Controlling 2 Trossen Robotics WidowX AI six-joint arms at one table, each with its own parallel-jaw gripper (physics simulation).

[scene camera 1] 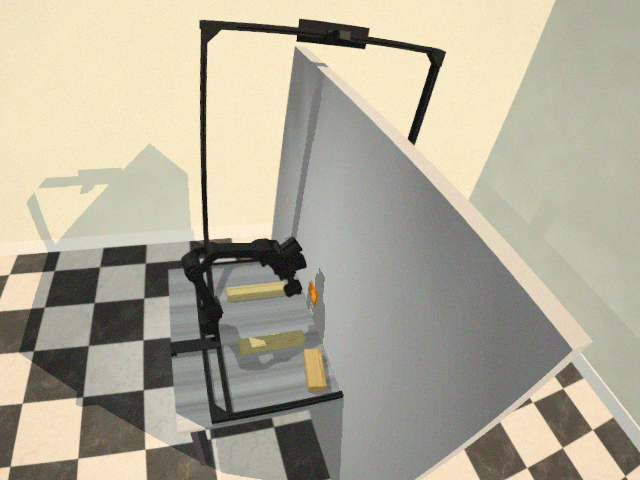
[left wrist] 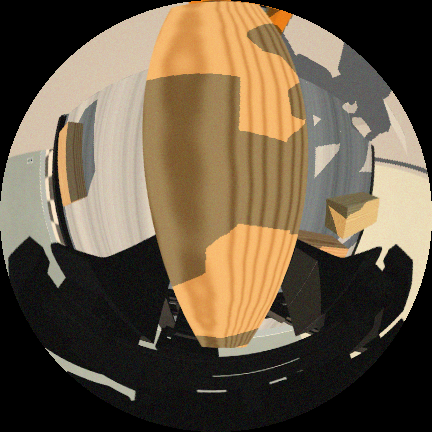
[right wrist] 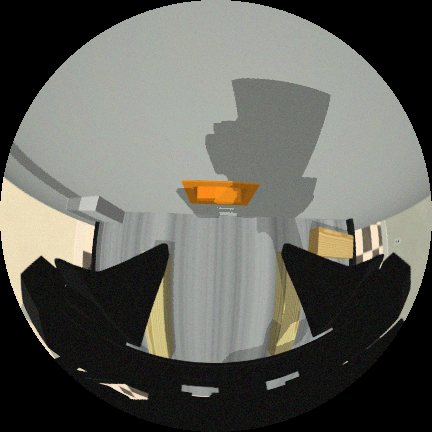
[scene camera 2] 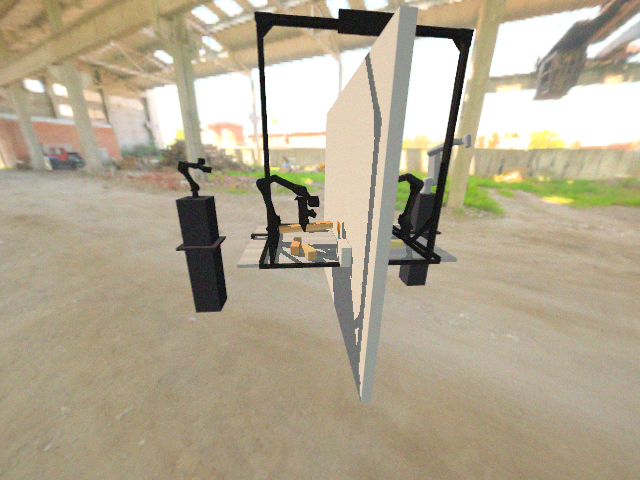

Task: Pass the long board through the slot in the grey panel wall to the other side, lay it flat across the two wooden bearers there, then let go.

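Frame: origin at the left arm's base, x ahead, y left, z up, level; metres.
Seen in the pictures: left gripper, fingertip midpoint: (left wrist: 224, 232) (scene camera 2: 304, 230); right gripper, fingertip midpoint: (right wrist: 227, 250); right arm's base, origin of the base link: (scene camera 1: 208, 328) (scene camera 2: 404, 236).
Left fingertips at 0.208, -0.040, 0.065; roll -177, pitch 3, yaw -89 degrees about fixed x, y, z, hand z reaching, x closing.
Note:
A point is followed by its place in that frame, as x, y, z.
The long wooden board (scene camera 2: 320, 225) {0.310, -0.060, 0.102} (left wrist: 225, 150) {0.257, -0.035, 0.107} is held level above the table. My left gripper (scene camera 2: 303, 225) {0.208, -0.040, 0.065} (left wrist: 224, 232) {0.208, -0.040, 0.065} is shut on it. Its front end points at the orange-rimmed slot (scene camera 1: 313, 293) {0.472, -0.063, 0.059} (scene camera 2: 339, 227) {0.431, -0.079, 0.093} (right wrist: 252, 190) {0.485, -0.002, 0.101} in the grey panel wall (scene camera 1: 413, 258) {0.482, 0.396, 0.707} (scene camera 2: 354, 155) {0.432, -0.359, 0.521} (right wrist: 125, 100) {0.482, -0.110, 0.230}; in scene camera 2 that end looks just short of the slot. On the other side, two wooden bearers (scene camera 1: 253, 292) {0.712, -0.138, 0.022} (scene camera 1: 279, 341) {0.660, 0.122, 0.025} (right wrist: 161, 325) {0.713, -0.140, 0.025} (right wrist: 287, 310) {0.681, 0.096, 0.025} lie roughly parallel. My right gripper (scene camera 1: 292, 289) {0.562, -0.039, 0.157} (right wrist: 227, 250) {0.562, -0.039, 0.157} is open and empty, near the wall end of one bearer and facing the slot.
A wooden block (scene camera 1: 315, 369) {0.557, 0.263, 0.019} (right wrist: 330, 243) {0.553, 0.220, 0.019} lies near the wall on the bearers' side. On the left arm's side are loose blocks (scene camera 2: 295, 245) {0.150, -0.227, 0.031} (scene camera 2: 309, 251) {0.225, -0.325, 0.031} (left wrist: 75, 162) {0.280, 0.225, -0.001} (left wrist: 352, 215) {0.222, -0.222, 0.031}. A pale block (scene camera 2: 344, 254) {0.398, -0.415, 0.046} stands against the wall. A black frame (scene camera 1: 204, 129) {0.884, -0.342, 0.665} (scene camera 2: 262, 103) {0.025, -0.374, 0.719} surrounds the table.

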